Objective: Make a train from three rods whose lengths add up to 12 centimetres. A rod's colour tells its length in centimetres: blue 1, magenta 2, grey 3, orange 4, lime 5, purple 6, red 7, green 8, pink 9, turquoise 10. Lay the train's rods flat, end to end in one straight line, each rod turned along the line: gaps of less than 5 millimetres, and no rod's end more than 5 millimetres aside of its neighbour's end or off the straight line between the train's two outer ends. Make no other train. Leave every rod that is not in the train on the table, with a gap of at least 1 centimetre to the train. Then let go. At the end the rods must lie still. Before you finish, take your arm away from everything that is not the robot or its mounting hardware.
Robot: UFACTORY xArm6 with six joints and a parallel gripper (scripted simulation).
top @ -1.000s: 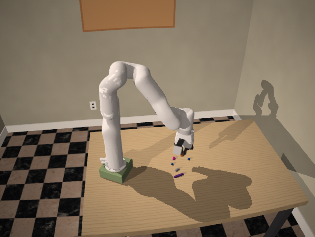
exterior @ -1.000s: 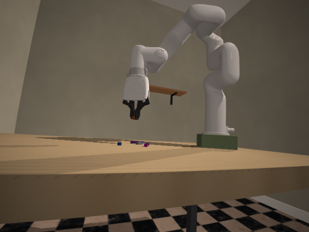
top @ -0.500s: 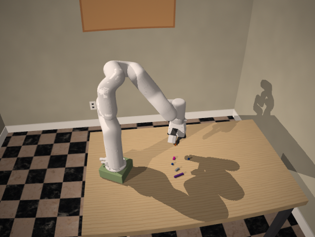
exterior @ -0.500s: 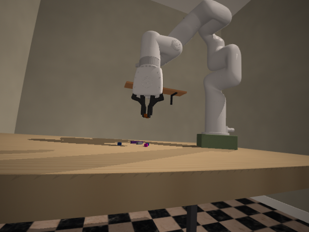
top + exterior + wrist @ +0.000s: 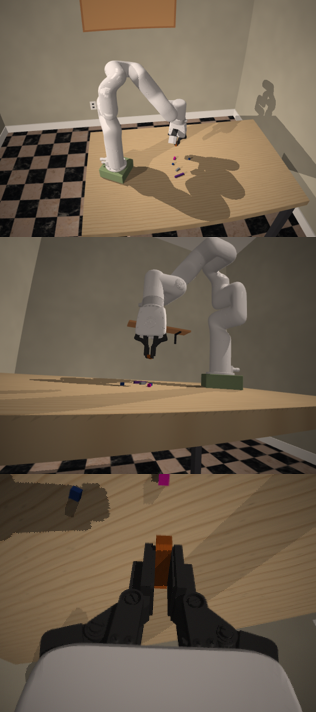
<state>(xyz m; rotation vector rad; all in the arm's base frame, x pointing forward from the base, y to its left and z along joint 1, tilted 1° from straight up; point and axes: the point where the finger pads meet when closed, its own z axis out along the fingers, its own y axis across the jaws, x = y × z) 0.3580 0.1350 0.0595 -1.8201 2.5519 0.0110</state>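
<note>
The magenta rod is 10 mm behind my hand, 30 mm to the right of it and 110 mm below it. Also, from my hand: grey rod 120 mm to the right, 110 mm below; orange rod 20 mm below; purple rod 10 mm ahead, 170 mm to the right, 110 mm below.
</note>
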